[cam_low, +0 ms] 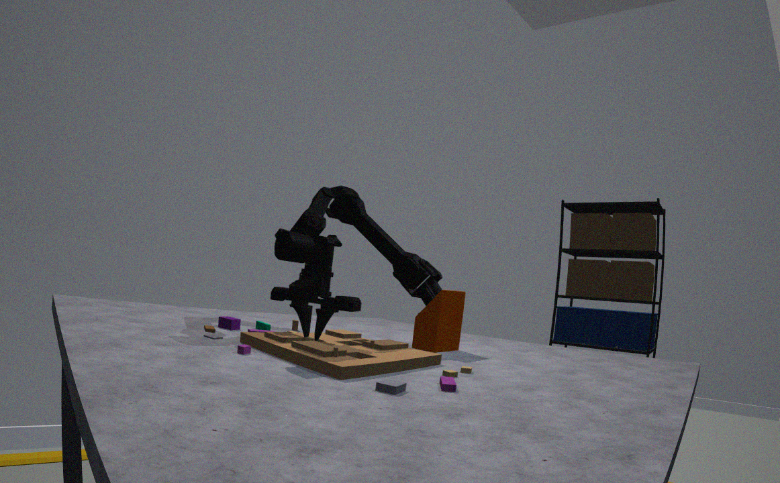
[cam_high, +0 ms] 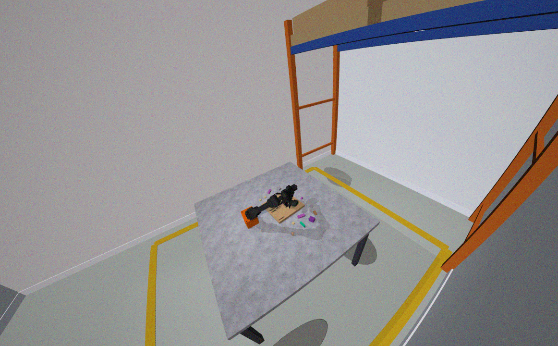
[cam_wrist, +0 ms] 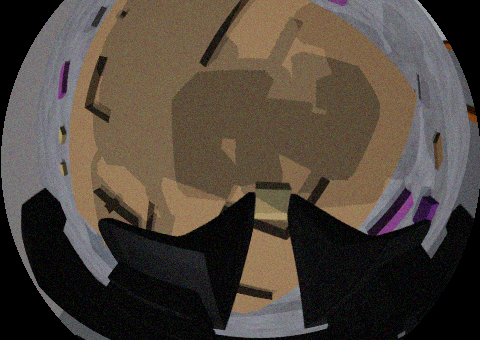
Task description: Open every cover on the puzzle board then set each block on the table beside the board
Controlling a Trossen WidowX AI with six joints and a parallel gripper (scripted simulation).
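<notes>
Now: the tan puzzle board 50 mm to the left of my gripper tip and 30 mm behind it.
</notes>
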